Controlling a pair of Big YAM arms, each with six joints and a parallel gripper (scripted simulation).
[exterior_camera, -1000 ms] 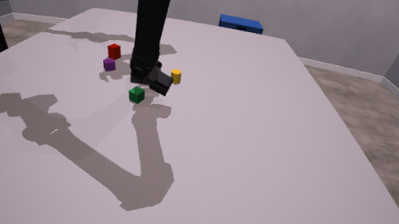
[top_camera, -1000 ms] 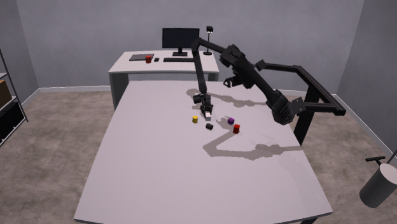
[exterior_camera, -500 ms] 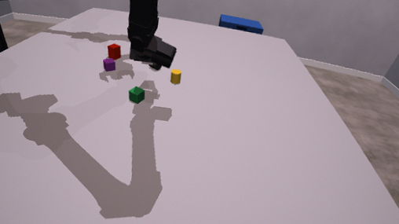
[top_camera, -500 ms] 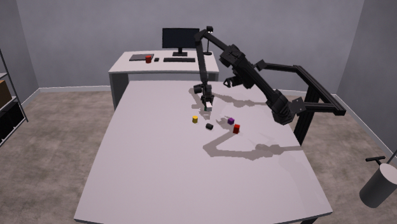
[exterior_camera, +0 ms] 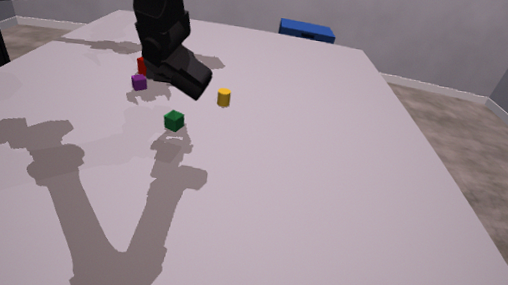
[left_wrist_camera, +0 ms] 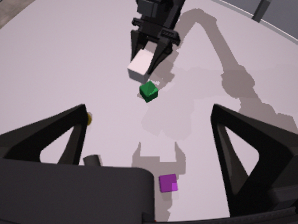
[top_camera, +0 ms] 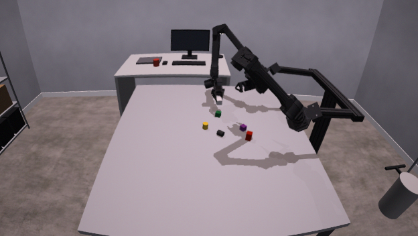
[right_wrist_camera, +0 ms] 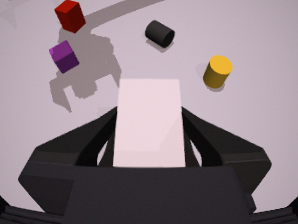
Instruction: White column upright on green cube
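The green cube lies 10 mm behind my right hand, 20 mm to the right of it and 140 mm below it. Also, from my right hand: white column (10 mm to the right); then yellow cylinder (120 mm ahead, 140 mm to the left, 130 mm below); then black cylinder (20 mm ahead, 230 mm to the left, 140 mm below).
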